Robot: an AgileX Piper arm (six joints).
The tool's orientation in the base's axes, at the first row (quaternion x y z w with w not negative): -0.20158 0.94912 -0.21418 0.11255
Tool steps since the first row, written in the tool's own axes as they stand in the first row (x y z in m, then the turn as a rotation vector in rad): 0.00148 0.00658 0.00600 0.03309 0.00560 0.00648; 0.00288 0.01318 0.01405 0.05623 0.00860 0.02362; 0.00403 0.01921 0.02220 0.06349 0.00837 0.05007; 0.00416 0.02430 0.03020 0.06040 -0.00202 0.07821; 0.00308 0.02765 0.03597 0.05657 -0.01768 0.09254; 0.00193 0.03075 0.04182 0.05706 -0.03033 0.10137; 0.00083 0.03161 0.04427 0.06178 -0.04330 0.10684; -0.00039 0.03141 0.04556 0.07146 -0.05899 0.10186; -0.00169 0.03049 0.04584 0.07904 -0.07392 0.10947; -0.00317 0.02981 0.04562 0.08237 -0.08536 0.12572; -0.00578 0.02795 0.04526 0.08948 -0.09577 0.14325; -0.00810 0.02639 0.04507 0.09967 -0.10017 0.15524
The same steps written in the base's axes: -0.00172 0.00264 -0.00846 -0.02949 -0.01197 -0.01246; -0.00277 0.00458 -0.01873 -0.04603 -0.02565 -0.03190; -0.00336 0.00613 -0.02880 -0.04450 -0.03852 -0.05607; -0.00278 0.00740 -0.03818 -0.02982 -0.05594 -0.07583; -0.00121 0.00855 -0.04465 -0.01687 -0.07242 -0.08092; 0.00054 0.00949 -0.05107 -0.01042 -0.08628 -0.08306; 0.00197 0.00979 -0.05348 -0.00866 -0.10102 -0.08263; 0.00351 0.00969 -0.05437 -0.01356 -0.11636 -0.07237; 0.00506 0.00939 -0.05404 -0.01305 -0.13472 -0.07331; 0.00655 0.00954 -0.05335 -0.00733 -0.15149 -0.08291; 0.00939 0.00926 -0.05186 -0.00494 -0.16949 -0.09459; 0.01193 0.00904 -0.05069 -0.00897 -0.18185 -0.10448
